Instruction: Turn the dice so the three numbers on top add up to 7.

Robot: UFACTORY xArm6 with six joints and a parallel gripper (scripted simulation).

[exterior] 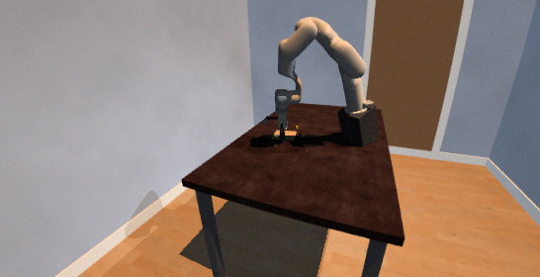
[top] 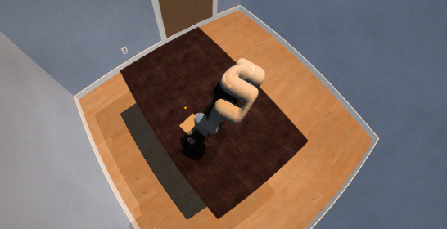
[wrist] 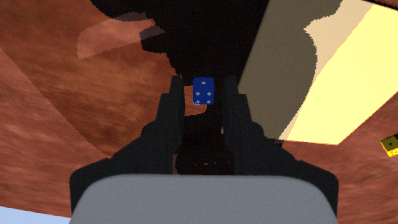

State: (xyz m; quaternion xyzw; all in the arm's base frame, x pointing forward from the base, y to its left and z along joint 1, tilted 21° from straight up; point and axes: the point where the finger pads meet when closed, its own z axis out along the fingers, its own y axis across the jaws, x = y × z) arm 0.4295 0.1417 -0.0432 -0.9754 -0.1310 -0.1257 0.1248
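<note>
Now: hand 1 cm past the blue die and 3 cm above it. Round my hand: mat 2 cm ahead, 10 cm to the right, 4 cm below; yellow die 2 cm behind, 24 cm to the right, 3 cm below; black die 8 cm behind, 11 cm to the right, 3 cm below.
</note>
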